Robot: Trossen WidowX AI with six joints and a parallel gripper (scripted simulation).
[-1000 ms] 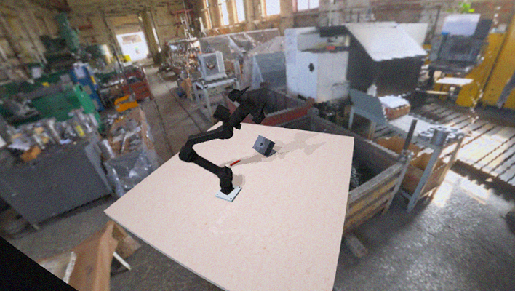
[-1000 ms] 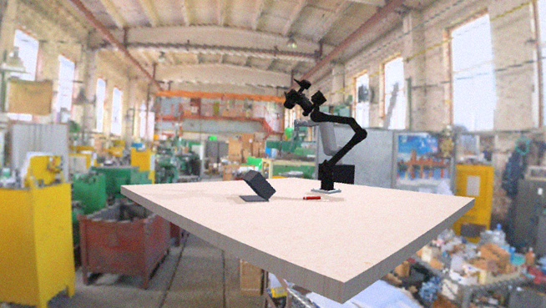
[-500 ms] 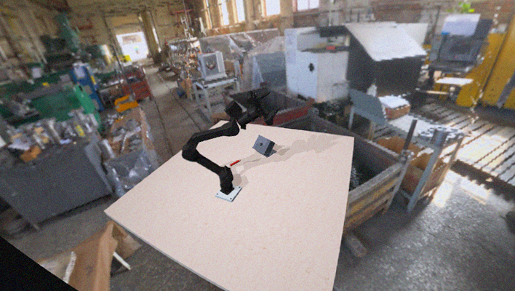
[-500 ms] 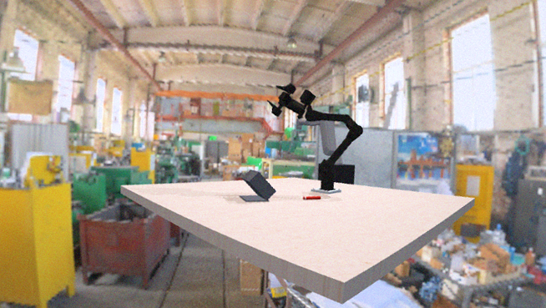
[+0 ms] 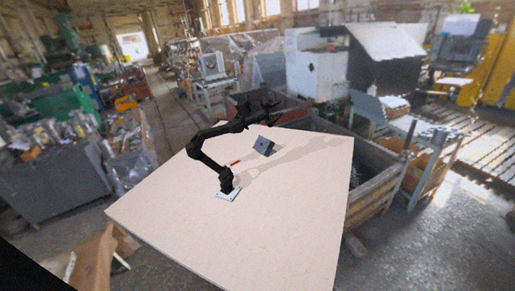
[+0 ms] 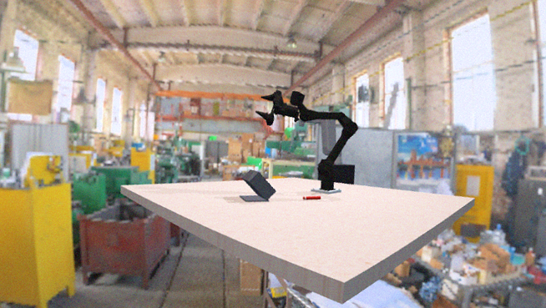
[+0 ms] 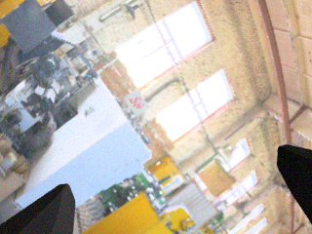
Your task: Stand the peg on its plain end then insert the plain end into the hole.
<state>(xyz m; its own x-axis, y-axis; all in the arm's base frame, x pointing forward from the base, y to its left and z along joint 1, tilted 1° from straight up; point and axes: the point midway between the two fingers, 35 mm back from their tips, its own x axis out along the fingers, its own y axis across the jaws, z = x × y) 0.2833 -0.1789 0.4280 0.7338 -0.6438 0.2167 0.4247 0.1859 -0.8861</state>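
Right now my gripper tip is 440 mm above the red peg, 340 mm to the right of it and 70 mm past it. Also, from my gripper tip: grey sloped panel: 380 mm below, 250 mm to the left, 120 mm ahead.
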